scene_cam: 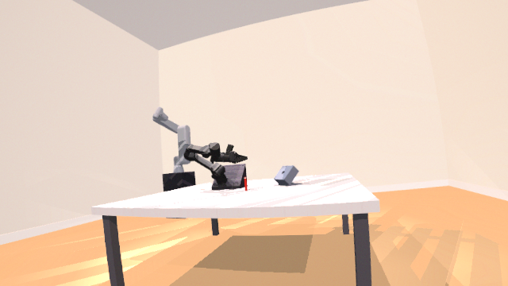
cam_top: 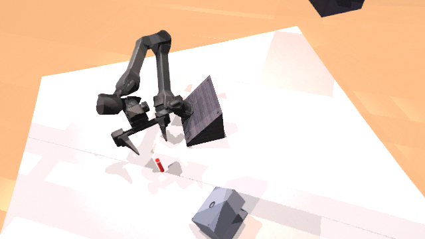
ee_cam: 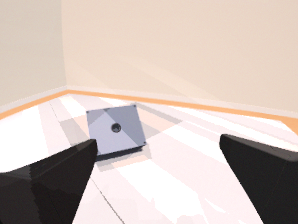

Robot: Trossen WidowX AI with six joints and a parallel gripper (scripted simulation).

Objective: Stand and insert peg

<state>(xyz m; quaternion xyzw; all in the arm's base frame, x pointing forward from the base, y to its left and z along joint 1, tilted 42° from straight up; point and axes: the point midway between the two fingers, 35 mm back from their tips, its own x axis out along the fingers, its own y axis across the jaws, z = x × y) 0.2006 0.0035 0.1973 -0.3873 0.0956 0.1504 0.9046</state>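
Right now the red peg is 20 mm behind my gripper tip, 10 mm to the right of it and 130 mm below it. Also, from my gripper tip: sloped panel 190 mm ahead, 160 mm to the left, 130 mm below.
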